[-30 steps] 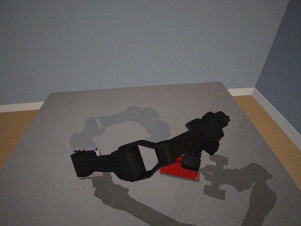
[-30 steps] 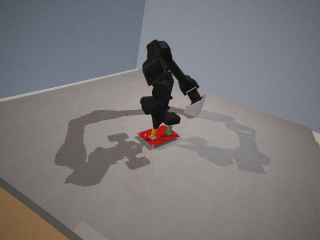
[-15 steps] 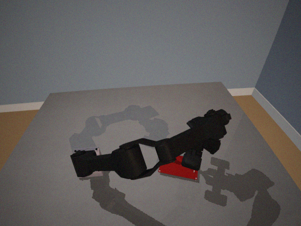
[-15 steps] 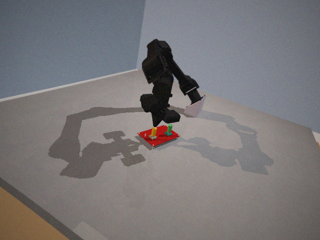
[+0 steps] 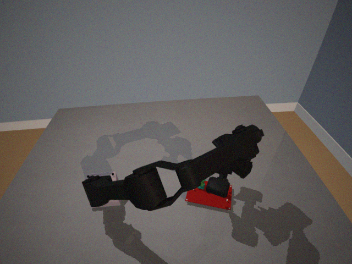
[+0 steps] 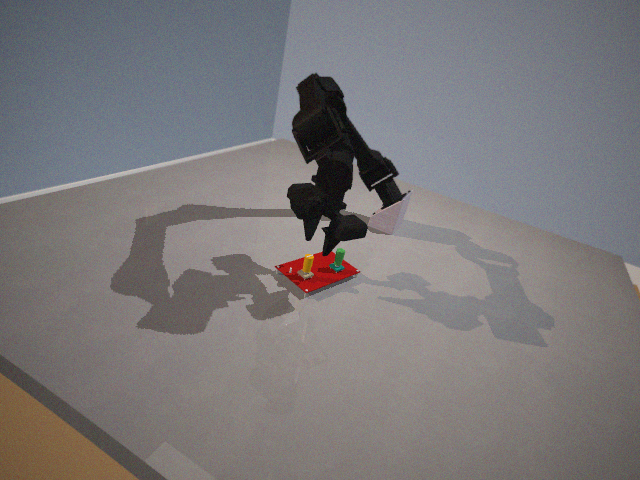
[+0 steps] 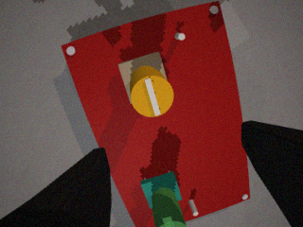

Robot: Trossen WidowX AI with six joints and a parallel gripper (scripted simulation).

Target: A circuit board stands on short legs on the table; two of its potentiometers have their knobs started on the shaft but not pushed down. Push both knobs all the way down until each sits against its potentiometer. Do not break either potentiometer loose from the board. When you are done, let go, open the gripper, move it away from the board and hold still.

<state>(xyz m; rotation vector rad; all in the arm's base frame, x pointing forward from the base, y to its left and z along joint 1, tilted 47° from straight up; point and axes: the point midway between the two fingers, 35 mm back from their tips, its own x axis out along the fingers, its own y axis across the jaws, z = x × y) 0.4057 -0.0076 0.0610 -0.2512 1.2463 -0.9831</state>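
My gripper tip is 2 cm short of the grey potentiometer and 4 cm above it. The rest, counted from my gripper tip: teal potentiometer: 5 cm behind, 4 cm to the left, 4 cm below; then green knob: 5 cm behind, 4 cm to the left, 3 cm below.
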